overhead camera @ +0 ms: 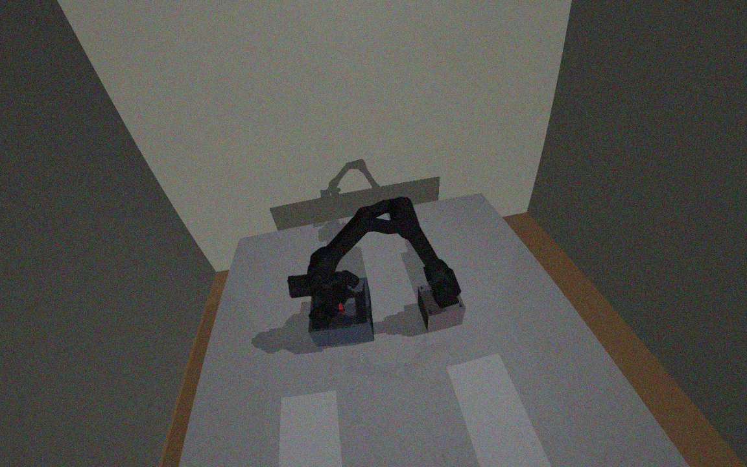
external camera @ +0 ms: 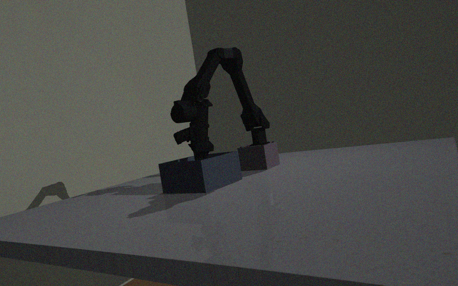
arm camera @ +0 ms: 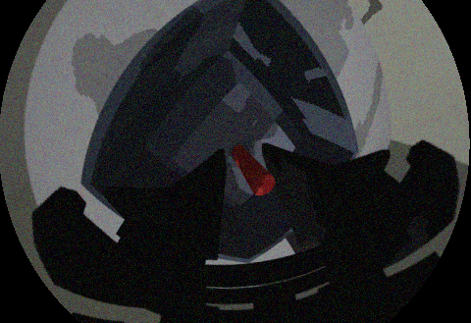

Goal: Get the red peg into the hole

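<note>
Now: gripper tip 10 mm past the red peg and 10 mm to the right of it. From my gripper tip the other things lie so: blue-grey box (40 mm below); light plate (20 mm below).
</note>
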